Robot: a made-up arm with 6 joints.
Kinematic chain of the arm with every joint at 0, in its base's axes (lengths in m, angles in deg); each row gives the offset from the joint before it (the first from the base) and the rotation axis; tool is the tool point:
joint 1: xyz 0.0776 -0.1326 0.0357 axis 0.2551 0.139 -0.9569
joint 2: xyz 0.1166 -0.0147 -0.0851 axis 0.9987 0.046 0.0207
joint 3: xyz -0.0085 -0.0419 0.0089 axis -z
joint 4: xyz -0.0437 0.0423 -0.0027 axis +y
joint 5: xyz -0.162 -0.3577 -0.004 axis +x
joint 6: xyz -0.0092 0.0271 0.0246 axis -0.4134 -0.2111 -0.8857
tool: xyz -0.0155 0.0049 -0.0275
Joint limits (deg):
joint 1: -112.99..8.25
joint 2: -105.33..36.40
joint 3: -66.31..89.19
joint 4: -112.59..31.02
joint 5: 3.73..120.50
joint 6: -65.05..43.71
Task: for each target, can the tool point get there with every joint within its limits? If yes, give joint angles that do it. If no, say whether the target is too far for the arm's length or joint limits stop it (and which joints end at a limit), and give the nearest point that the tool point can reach.
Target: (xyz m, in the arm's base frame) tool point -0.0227 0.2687 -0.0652
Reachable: no: joint limits stop it (at a limit: joint 1, joint 2, joint 3, joint 4, joint 5, joint 6) | nearest point 0.0216 0.2642 0.0927 | short by 0.164 m
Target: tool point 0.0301 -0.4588 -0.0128
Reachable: yes | joints -15.59 -44.24 40.29 -89.36 51.68 10.26
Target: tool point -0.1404 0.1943 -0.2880
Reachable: no: joint limits stop it (at a limit: joint 1, joint 3, joint 4, joint 5) | nearest point -0.1241 0.0414 -0.1778 | short by 0.189 m
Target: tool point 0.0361 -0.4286 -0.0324
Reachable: yes | joints -65.70 -93.16 59.86 -23.98 110.22 12.62
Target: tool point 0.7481 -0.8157 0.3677
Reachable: no: too far | nearest point 0.4218 -0.4614 0.1466 | short by 0.530 m
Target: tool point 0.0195 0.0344 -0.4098
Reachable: no: joint limits stop it (at a limit: joint 1, joint 3, joint 4, joint 5) | nearest point -0.0906 -0.0405 -0.2396 | short by 0.216 m
